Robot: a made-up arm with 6 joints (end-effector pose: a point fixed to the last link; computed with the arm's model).
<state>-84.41 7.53 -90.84 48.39 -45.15 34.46</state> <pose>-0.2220 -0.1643 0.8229 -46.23 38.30 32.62</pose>
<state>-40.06 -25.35 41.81 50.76 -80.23 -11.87</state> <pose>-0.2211 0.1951 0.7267 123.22 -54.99 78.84</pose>
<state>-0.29 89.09 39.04 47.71 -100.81 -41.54</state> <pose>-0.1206 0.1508 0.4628 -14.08 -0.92 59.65</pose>
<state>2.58 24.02 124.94 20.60 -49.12 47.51</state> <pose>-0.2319 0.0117 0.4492 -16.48 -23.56 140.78</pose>
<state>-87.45 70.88 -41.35 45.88 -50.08 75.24</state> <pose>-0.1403 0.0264 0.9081 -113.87 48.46 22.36</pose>
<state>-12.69 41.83 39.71 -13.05 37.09 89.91</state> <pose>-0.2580 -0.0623 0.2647 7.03 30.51 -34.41</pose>
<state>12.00 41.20 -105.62 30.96 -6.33 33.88</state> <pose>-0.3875 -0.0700 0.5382 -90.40 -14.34 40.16</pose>
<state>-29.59 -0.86 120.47 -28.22 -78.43 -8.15</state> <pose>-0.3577 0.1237 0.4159 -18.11 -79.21 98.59</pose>
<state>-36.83 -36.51 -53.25 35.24 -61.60 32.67</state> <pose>-0.4394 -0.1469 0.5174 -30.63 26.84 -30.58</pose>
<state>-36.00 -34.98 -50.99 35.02 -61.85 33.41</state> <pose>-0.4410 -0.1465 0.5226 -32.28 27.46 -32.39</pose>
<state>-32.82 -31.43 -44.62 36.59 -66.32 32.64</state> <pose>-0.4549 -0.1509 0.5512 -39.12 26.77 -43.57</pose>
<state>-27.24 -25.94 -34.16 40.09 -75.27 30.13</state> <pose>-0.4889 -0.1350 0.6027 -49.82 23.52 -65.55</pose>
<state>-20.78 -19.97 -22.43 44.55 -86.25 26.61</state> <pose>-0.5334 -0.0725 0.6467 -59.18 17.94 -93.29</pose>
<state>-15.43 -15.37 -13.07 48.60 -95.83 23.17</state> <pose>-0.5619 0.0110 0.6589 -63.68 12.42 -117.89</pose>
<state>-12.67 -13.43 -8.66 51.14 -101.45 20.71</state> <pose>-0.5712 0.0629 0.6552 -64.47 9.39 -131.55</pose>
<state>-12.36 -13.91 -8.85 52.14 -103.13 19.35</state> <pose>-0.5759 0.0704 0.6555 -64.24 9.01 -134.01</pose>
